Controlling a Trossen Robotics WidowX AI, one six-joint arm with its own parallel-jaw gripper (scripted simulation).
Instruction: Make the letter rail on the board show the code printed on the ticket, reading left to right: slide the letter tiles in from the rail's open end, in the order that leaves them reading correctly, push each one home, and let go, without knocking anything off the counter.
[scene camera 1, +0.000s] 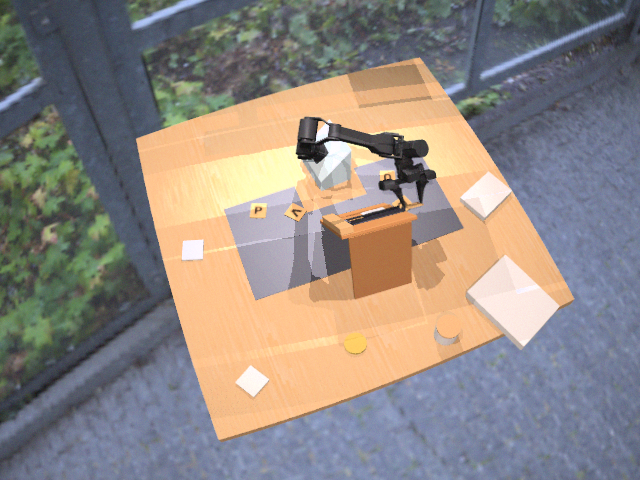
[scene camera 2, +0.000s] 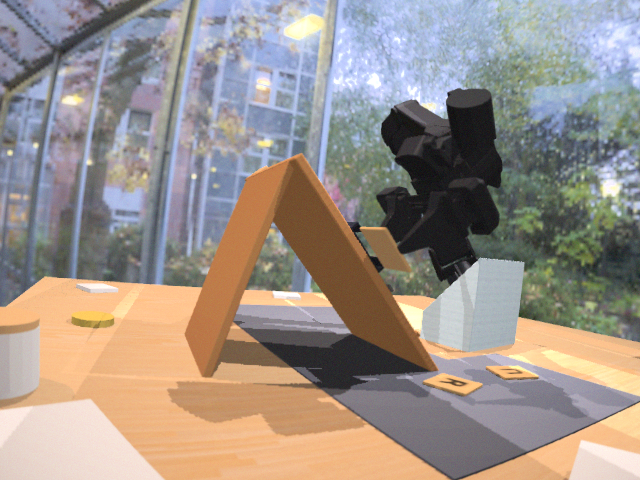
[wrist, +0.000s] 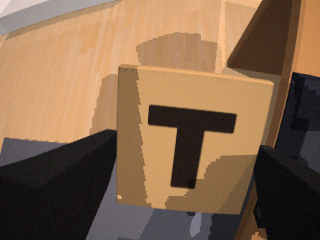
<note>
My gripper (scene camera 2: 385, 249) holds a t tile (scene camera 2: 379, 238). I also see an a-frame board (scene camera 2: 289, 193) and a grey mat (scene camera 2: 504, 419).
The t tile is seen too in the wrist view (wrist: 186, 140). My gripper also shows in scene camera 1 (scene camera 1: 413, 205) and in the wrist view (wrist: 188, 149). The a-frame board is seen too in scene camera 1 (scene camera 1: 380, 245) and in the wrist view (wrist: 275, 44).
</note>
